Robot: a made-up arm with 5 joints. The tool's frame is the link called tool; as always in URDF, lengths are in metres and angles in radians. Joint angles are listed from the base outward. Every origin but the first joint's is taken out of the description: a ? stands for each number. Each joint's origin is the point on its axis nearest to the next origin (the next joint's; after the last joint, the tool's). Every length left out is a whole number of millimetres.
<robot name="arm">
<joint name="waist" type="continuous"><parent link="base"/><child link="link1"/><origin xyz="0 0 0.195" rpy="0 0 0"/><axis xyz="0 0 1"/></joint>
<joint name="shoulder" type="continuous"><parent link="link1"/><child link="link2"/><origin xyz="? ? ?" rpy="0 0 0"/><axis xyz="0 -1 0"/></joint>
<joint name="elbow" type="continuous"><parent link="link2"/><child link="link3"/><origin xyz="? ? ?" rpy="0 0 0"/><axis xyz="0 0 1"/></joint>
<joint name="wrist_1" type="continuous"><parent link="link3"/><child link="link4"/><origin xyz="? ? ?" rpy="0 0 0"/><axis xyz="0 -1 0"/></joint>
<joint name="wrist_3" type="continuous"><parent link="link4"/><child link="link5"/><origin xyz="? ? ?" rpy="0 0 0"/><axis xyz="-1 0 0"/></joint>
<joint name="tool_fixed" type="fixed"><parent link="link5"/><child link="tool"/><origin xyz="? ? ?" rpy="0 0 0"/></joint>
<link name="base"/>
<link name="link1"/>
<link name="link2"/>
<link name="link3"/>
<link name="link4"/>
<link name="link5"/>
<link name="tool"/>
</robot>
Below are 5 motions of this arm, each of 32 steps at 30 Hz.
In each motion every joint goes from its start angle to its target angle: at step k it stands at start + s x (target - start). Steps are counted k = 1, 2, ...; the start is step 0. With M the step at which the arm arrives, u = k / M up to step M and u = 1 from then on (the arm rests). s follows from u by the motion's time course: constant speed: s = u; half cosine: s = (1 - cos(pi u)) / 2; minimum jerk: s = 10 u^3 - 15 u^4 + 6 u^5.
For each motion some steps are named. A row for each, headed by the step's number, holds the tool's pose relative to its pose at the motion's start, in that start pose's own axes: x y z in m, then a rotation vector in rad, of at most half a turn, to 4 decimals.
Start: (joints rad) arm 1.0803 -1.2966 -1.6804 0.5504 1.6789
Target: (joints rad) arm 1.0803 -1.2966 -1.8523 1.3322 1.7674
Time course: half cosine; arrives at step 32
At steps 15, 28, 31, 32:
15: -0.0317 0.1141 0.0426 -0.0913 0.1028 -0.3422
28: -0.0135 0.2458 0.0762 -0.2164 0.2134 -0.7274
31: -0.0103 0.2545 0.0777 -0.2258 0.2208 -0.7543
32: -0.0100 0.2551 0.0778 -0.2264 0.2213 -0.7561

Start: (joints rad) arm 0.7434 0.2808 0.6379 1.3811 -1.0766
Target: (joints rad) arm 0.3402 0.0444 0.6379 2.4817 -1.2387
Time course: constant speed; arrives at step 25
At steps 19, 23, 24, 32:
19: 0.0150 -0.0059 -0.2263 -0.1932 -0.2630 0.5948
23: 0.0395 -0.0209 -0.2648 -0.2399 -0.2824 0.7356
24: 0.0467 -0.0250 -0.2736 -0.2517 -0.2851 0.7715
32: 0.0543 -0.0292 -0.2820 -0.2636 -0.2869 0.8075

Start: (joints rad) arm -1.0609 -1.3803 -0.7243 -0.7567 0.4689
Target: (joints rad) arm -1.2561 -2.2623 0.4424 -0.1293 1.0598
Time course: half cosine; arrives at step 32
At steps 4, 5, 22, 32:
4: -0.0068 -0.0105 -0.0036 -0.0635 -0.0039 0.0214
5: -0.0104 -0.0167 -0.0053 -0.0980 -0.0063 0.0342
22: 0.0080 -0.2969 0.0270 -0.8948 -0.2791 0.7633
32: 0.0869 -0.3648 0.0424 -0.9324 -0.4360 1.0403

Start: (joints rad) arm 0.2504 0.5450 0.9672 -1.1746 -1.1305
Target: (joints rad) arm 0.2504 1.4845 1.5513 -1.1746 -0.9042
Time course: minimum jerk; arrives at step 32
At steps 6, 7, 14, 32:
6: 0.0032 -0.0001 -0.0006 -0.0520 -0.0328 0.0126
7: 0.0048 -0.0001 -0.0009 -0.0783 -0.0494 0.0183
14: 0.0231 0.0026 -0.0022 -0.4141 -0.2646 0.0542
32: 0.0499 0.0191 -0.0025 -1.0648 -0.7002 -0.0832

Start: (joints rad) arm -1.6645 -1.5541 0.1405 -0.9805 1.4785
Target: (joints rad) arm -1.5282 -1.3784 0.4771 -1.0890 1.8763
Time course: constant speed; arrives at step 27
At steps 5, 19, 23, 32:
5: 0.0011 -0.0194 -0.0117 -0.1432 -0.0096 -0.0072
19: 0.0007 -0.0809 -0.0333 -0.5527 -0.0212 -0.0205
23: -0.0005 -0.0999 -0.0361 -0.6718 -0.0208 -0.0219
32: -0.0020 -0.1192 -0.0374 -0.7917 -0.0188 -0.0220

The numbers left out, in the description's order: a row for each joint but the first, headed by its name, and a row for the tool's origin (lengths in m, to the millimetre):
shoulder: -0.1 -0.417 0
elbow: -0.107 0 -0.316
wrist_1: -0.086 -0.119 0
wrist_3: -0.336 0 0.15
tool: 0 0.025 -0.017

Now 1 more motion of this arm.
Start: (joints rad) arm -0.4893 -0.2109 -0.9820 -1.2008 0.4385
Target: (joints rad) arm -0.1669 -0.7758 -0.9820 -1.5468 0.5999
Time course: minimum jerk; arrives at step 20
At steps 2, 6, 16, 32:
2: -0.0004 -0.0007 0.0028 -0.0055 0.0060 -0.0006
6: -0.0066 -0.0113 0.0540 -0.1024 0.1139 -0.0138
16: -0.0067 0.0022 0.3068 -0.5233 0.6561 -0.1542
32: -0.0051 0.0068 0.3240 -0.5486 0.6962 -0.1696

